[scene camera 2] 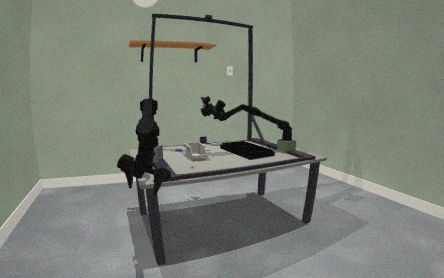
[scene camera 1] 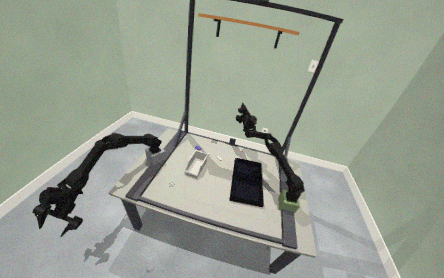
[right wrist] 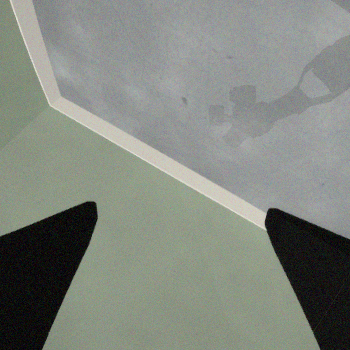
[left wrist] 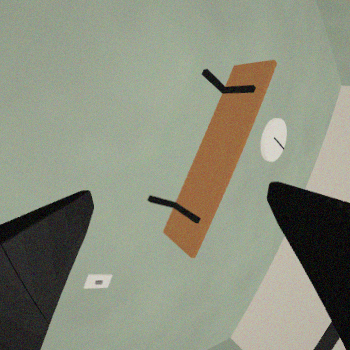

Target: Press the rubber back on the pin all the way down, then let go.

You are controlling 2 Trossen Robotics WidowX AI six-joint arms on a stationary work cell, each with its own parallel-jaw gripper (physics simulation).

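Pixels of known places: left gripper, fingertip midpoint: (scene camera 2: pixel 202 101) (scene camera 1: pixel 244 106) (left wrist: pixel 180 194); right gripper, fingertip midpoint: (scene camera 2: pixel 143 191) (scene camera 1: pixel 50 232) (right wrist: pixel 183 213); left arm's base at its link origin: (scene camera 2: pixel 287 139) (scene camera 1: pixel 291 197); right arm's base at its link origin: (scene camera 1: pixel 154 149).
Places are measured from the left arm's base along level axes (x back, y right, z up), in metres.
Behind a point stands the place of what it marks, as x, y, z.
A tiny pale round item (scene camera 1: pixel 171 184) {-0.744, -0.089, -0.079} (scene camera 2: pixel 192 167) {-0.746, -0.096, -0.085} lies on the table (scene camera 1: pixel 210 207) {-0.465, -0.159, -0.086}, to the left in the scene camera 1 picture. It is too small to tell whether it is the pin or its rubber back, or how far down a back sits. My left gripper (scene camera 1: pixel 240 111) {-0.427, 0.589, 0.252} (scene camera 2: pixel 203 106) {-0.427, 0.589, 0.252} (left wrist: pixel 180 194) {-0.427, 0.589, 0.252} is open and empty, raised high above the back of the table. My right gripper (scene camera 1: pixel 51 231) {-1.085, -0.586, 0.009} (scene camera 2: pixel 144 189) {-1.085, -0.586, 0.009} (right wrist: pixel 183 213) {-1.085, -0.586, 0.009} is open and empty, out past the table's edge. The pin and rubber back do not show in either wrist view.
A pale open tray (scene camera 1: pixel 194 174) {-0.630, 0.020, -0.052} (scene camera 2: pixel 198 157) {-0.666, 0.025, -0.065} stands on the table, with a small blue item (scene camera 1: pixel 198 148) {-0.701, 0.308, -0.075} (scene camera 2: pixel 179 150) {-0.705, 0.306, -0.081} behind it and a small white piece (scene camera 1: pixel 219 158) {-0.513, 0.263, -0.079} beside it. A flat black case (scene camera 1: pixel 247 182) {-0.271, 0.102, -0.080} (scene camera 2: pixel 247 150) {-0.269, 0.112, -0.076} lies near the left arm's base.
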